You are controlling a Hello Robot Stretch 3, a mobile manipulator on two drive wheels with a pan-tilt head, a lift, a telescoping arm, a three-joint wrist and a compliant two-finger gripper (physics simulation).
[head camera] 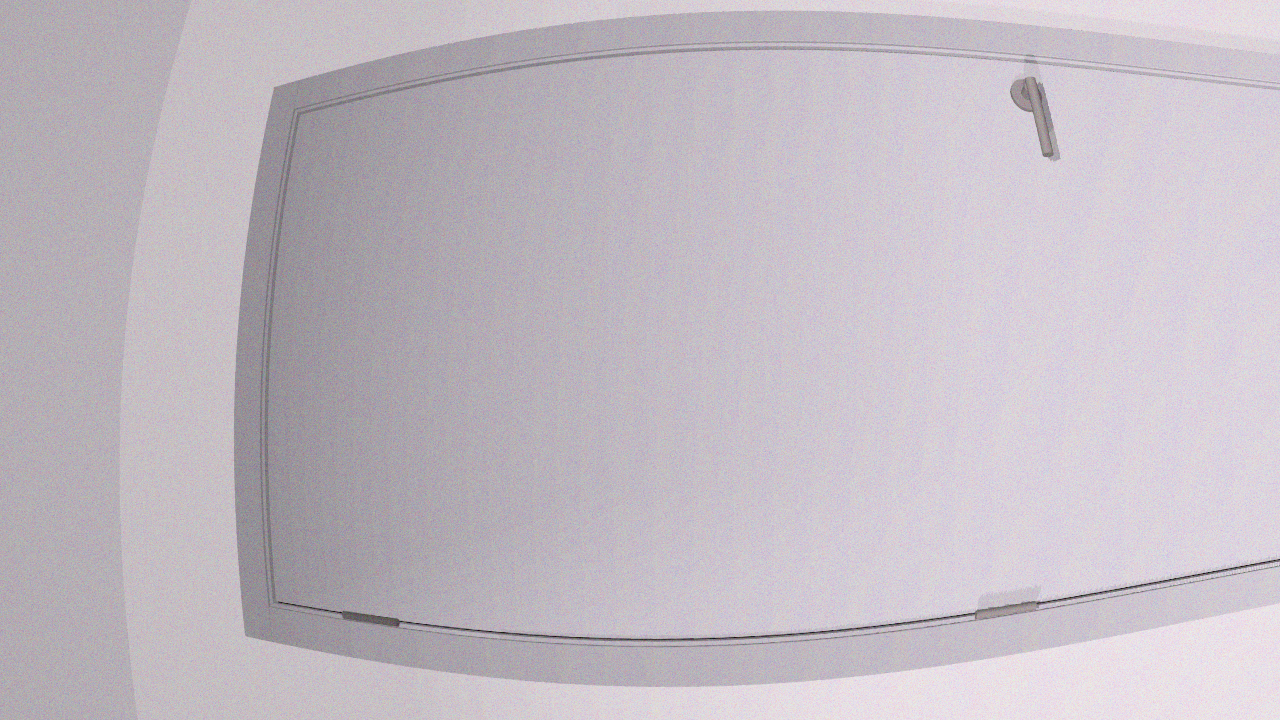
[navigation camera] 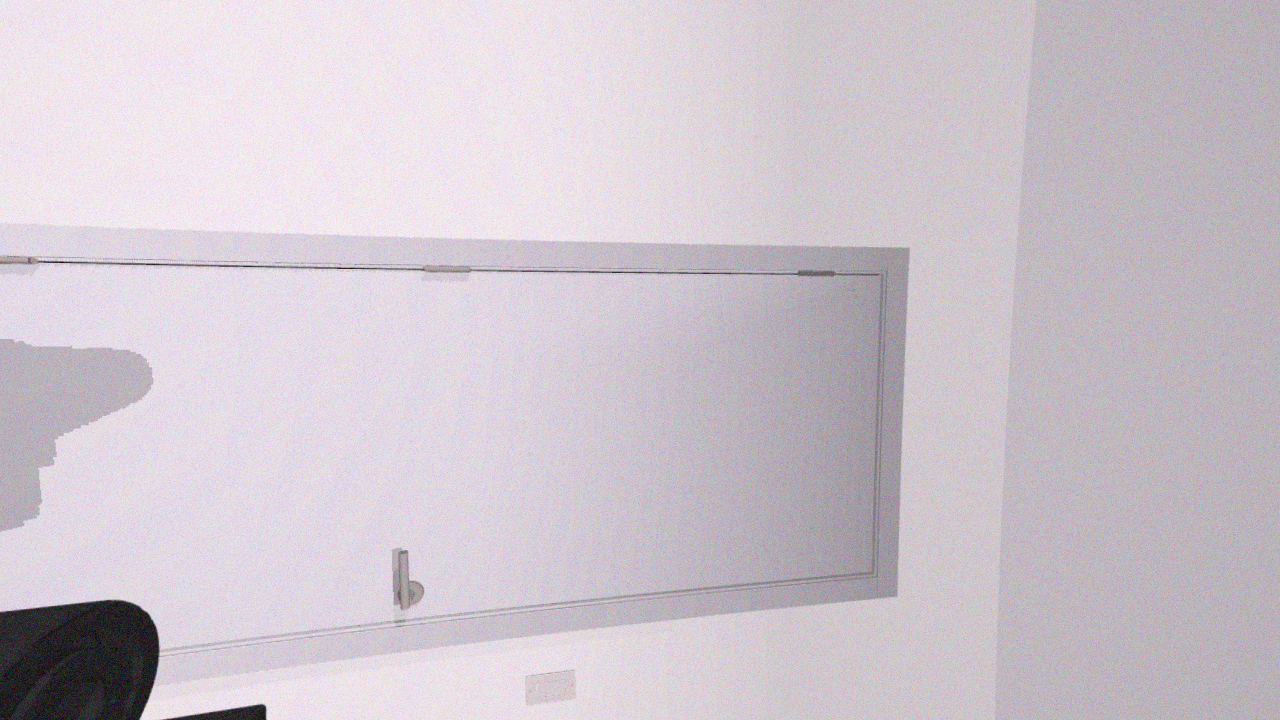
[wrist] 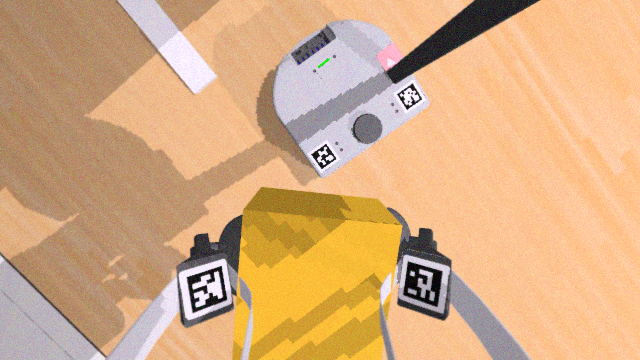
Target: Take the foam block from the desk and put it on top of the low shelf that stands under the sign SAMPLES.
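Pixels of known places: gripper, between the fingertips: (wrist: 314, 238); robot's base, origin of its link: (wrist: 358, 128).
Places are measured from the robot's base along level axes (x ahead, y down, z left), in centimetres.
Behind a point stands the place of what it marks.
Observation:
The yellow foam block (wrist: 315, 270) @(x -2.7, y -86.9, z -14.6 cm) is in the lower middle of the wrist view, with a fingertip pressed to each side. My gripper (wrist: 314, 238) @(x -2.2, y -81.4, z -15.0 cm) is shut on it and holds it above the wooden floor. The block's lower end runs out of the picture. The desk, the low shelf and the sign SAMPLES do not show in the head camera or navigation camera views.
My base (wrist: 345, 100) @(x -8.6, y -16.0, z -0.7 cm) stands on the wooden floor (wrist: 525, 200) @(x 49.0, y 0.0, z 31.0 cm), with the dark mast (wrist: 450, 40) @(x -6.3, y -50.8, z 11.6 cm) rising from it. A white bar (wrist: 185, 60) lies left of it. A closed door (head camera: 671, 340) @(x -11.5, y -145.5, z -111.7 cm) (navigation camera: 581, 402) @(x -4.8, y -130.1, z -111.2 cm) with a lever handle (head camera: 1038, 116) @(x -40.3, y -92.9, z -108.9 cm) (navigation camera: 404, 580) @(x -40.5, y -92.7, z -108.9 cm) is in a pale wall.

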